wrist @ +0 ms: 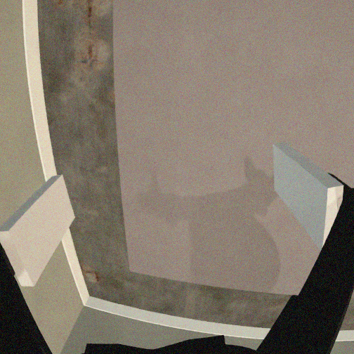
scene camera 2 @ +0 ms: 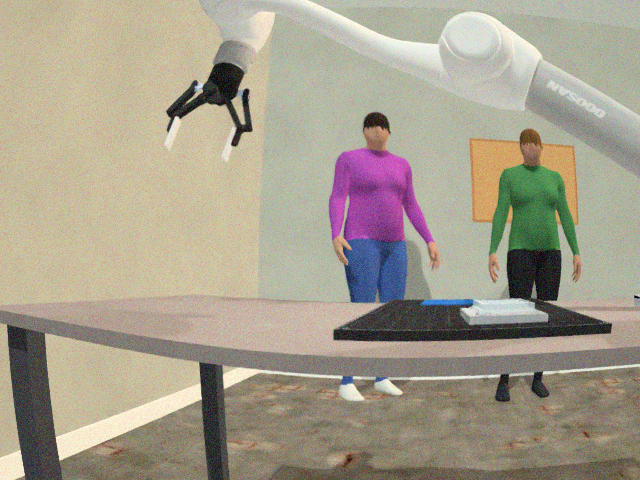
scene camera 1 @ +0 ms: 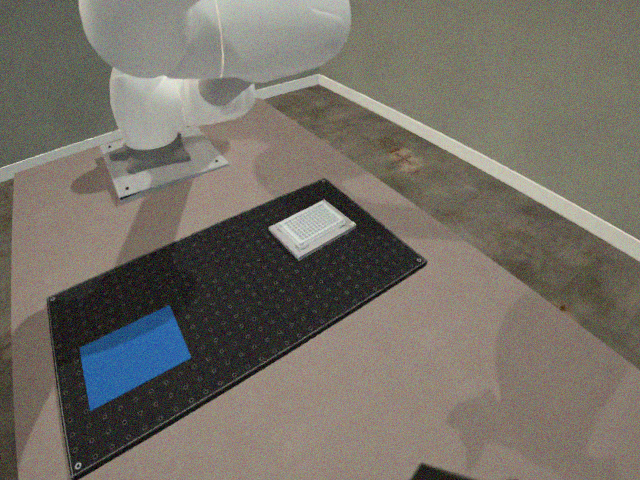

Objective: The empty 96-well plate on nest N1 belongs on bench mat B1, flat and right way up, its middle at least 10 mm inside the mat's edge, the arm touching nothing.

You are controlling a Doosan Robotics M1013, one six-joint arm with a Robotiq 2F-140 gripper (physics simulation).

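Frame: origin at the arm's base, x ahead, y left, z up, level; millimetres.
Seen in the pictures: gripper, between the fingertips: (scene camera 2: 194, 153); arm's base, origin of its link: (scene camera 1: 156, 153).
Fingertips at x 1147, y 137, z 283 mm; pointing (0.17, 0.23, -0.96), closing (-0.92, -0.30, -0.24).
Offsets run from my fingertips to a thing's top centre. Level surfaces: height alone.
The white 96-well plate @[615 mm back, 143 mm left, 268 mm down] (scene camera 1: 312, 222) (scene camera 2: 504, 304) lies flat, wells up, on the nest N1 @[615 mm back, 143 mm left, 279 mm down] (scene camera 1: 300, 253) (scene camera 2: 504, 317), a pale low base on the black board. The blue bench mat B1 @[292 mm down] (scene camera 1: 135, 356) (scene camera 2: 445, 302) lies on the same board, toward its other end, with a shadow across part of it in scene camera 1. My gripper (scene camera 2: 196, 149) (wrist: 168, 182) is open with nothing between its fingers. It hangs high above the table, well to the left of the board in scene camera 2, tilted slightly. The plate and mat do not show in the wrist view.
The black perforated board @[294 mm down] (scene camera 1: 248, 289) (scene camera 2: 392, 328) lies on the table @[307 mm down] (scene camera 1: 361, 392) (scene camera 2: 155, 320) (wrist: 225, 90). The arm's base plate (scene camera 1: 170, 165) stands behind it. A dark object (scene camera 1: 439, 472) shows at scene camera 1's bottom edge. Two people (scene camera 2: 374, 196) (scene camera 2: 533, 206) stand behind the table.
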